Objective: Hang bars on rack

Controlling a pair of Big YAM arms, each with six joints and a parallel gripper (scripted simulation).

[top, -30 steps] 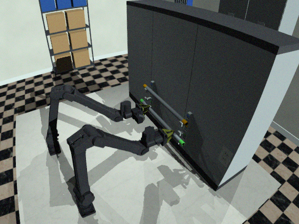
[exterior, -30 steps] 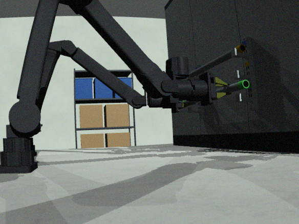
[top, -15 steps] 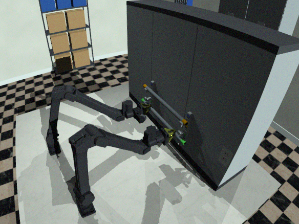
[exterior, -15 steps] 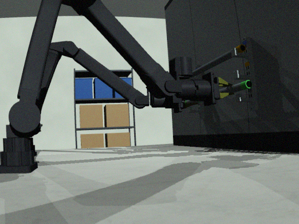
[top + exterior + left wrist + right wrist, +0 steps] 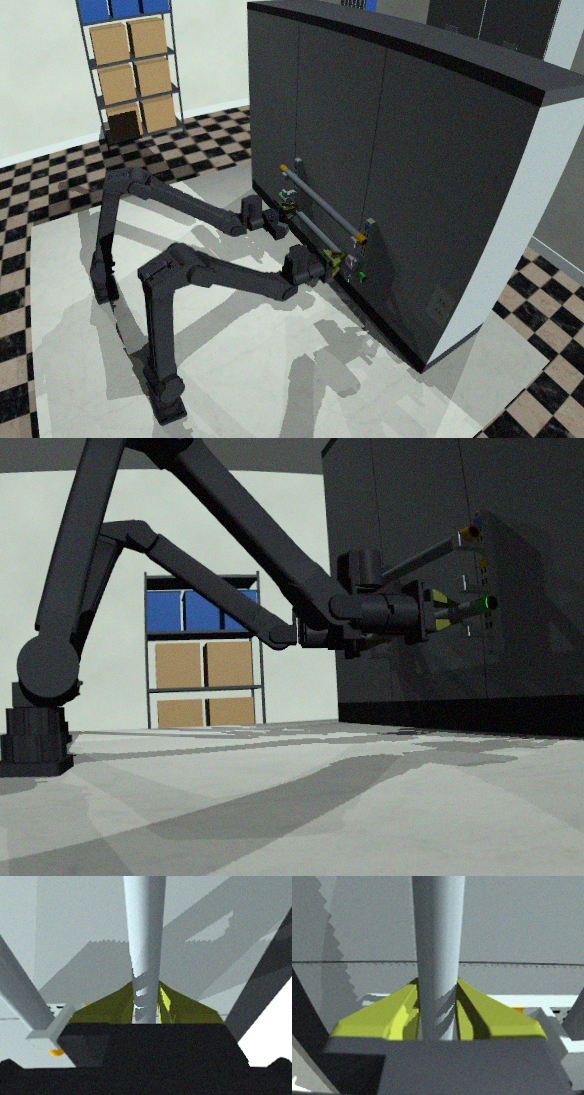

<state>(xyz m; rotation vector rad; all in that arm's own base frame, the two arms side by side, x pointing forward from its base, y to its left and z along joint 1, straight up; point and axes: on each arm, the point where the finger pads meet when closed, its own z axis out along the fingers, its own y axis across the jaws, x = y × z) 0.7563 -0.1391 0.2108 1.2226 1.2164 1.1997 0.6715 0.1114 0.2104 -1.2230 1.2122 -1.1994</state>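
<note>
The green-ended bar lies 2 cm ahead of my right hand and 15 cm to the left of it. Also, from my right hand: grey cabinet wall (23 cm ahead, 16 cm to the left, 24 cm above); then orange-ended bar (2 cm ahead, 16 cm to the left, 13 cm above); then wall outlet (1 cm behind, 36 cm to the right, 9 cm above).
</note>
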